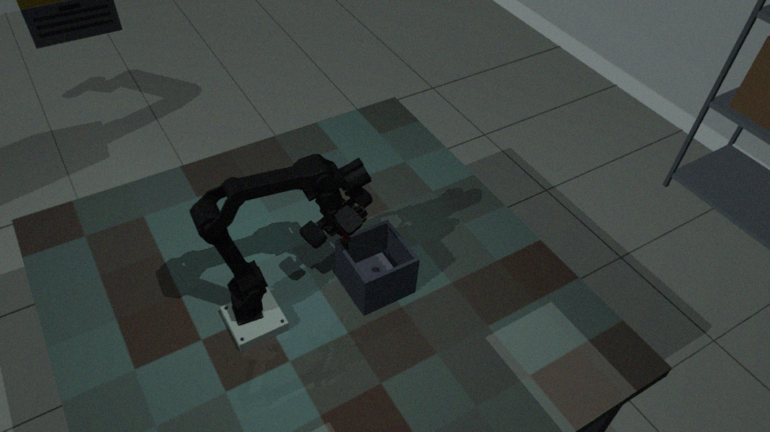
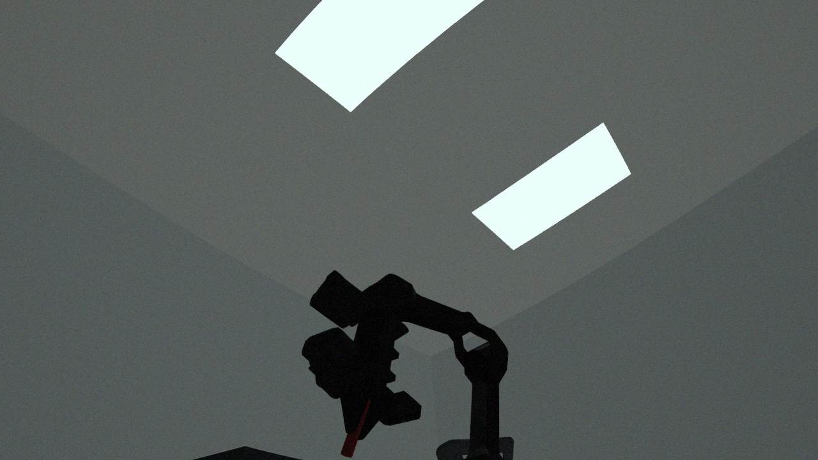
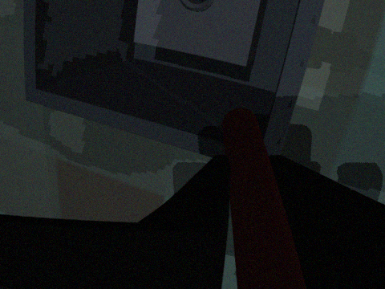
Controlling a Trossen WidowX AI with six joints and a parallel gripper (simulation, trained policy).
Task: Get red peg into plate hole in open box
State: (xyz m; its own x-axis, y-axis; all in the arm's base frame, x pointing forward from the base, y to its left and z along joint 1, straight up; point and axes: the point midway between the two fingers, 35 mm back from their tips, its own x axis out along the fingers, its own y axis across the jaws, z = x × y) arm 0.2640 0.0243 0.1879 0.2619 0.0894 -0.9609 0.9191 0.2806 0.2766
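The pale plate lies 7 cm ahead of my gripper tip, 5 cm to the right of it and 14 cm below it. Also, from my gripper tip: red peg 1 cm above.
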